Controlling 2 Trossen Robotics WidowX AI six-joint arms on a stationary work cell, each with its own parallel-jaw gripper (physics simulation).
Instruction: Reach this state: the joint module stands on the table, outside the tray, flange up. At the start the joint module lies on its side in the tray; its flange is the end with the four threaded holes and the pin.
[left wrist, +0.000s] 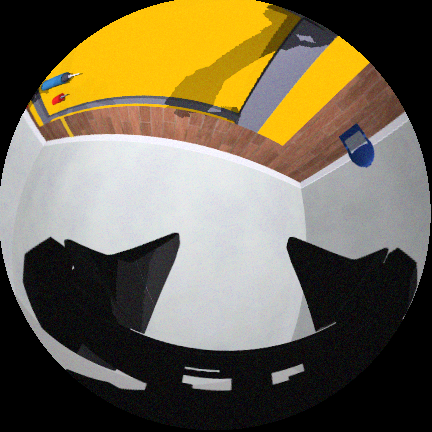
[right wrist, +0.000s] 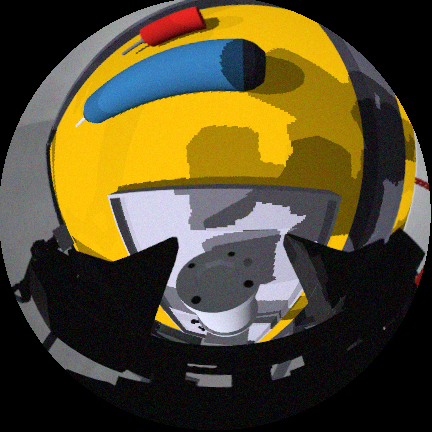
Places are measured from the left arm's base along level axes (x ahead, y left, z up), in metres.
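Pixels of known places: left gripper, fingertip midpoint: (left wrist: 235, 241); right gripper, fingertip midpoint: (right wrist: 232, 241).
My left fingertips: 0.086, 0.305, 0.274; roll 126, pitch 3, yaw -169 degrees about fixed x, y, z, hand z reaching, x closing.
Observation:
Behind a point stands the place of what it marks, as x, y, z.
The joint module (right wrist: 217, 287) @[0.716, -0.010, -0.033] is inside the pale tray (right wrist: 155, 215) @[0.653, 0.034, -0.073] in the right wrist view. Its dark round flange, with four holes and a small pin, faces the camera; its white body extends below the flange. I cannot tell how far it leans. My right gripper (right wrist: 232, 241) @[0.726, 0.009, -0.064] is open and empty, with the flange appearing between and slightly below its fingertips; contact cannot be judged. My left gripper (left wrist: 235, 241) @[0.086, 0.305, 0.274] is open and empty, facing a pale wall. The joint module and tray do not show in the left wrist view.
A blue-handled tool (left wrist: 55, 81) (right wrist: 165, 75) @[0.711, 0.132, -0.042] and a smaller red-handled tool (left wrist: 58, 98) (right wrist: 172, 26) lie on the yellow table top (left wrist: 140, 40) (right wrist: 150, 150) @[0.665, 0.095, -0.077], beyond the tray in the right wrist view. A blue object (left wrist: 361, 150) is by the wall.

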